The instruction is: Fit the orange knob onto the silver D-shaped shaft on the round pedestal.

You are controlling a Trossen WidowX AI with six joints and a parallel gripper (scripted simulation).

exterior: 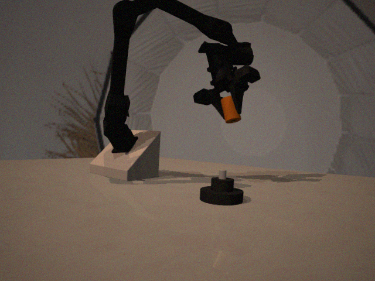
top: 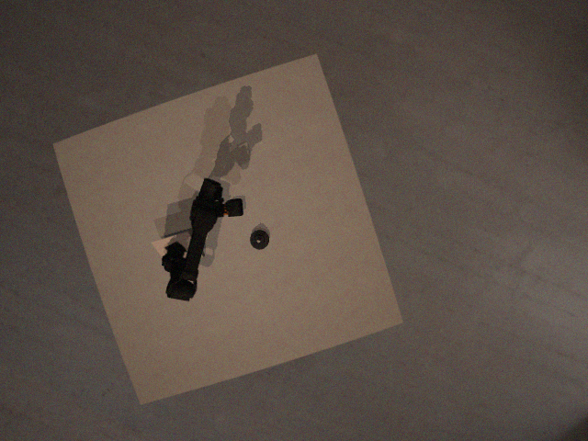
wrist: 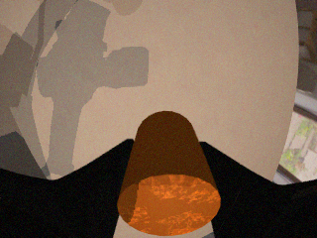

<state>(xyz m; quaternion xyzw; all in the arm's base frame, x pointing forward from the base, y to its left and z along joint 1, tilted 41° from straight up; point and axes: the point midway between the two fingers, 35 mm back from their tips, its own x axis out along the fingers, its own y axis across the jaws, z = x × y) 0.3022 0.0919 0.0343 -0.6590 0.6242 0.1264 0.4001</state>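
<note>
Now: gripper tip 1 cm past the orange knob and 3 cm below it. Also, from my gripper tip: black round pedestal 3 cm ahead, 16 cm to the right, 15 cm below.
</note>
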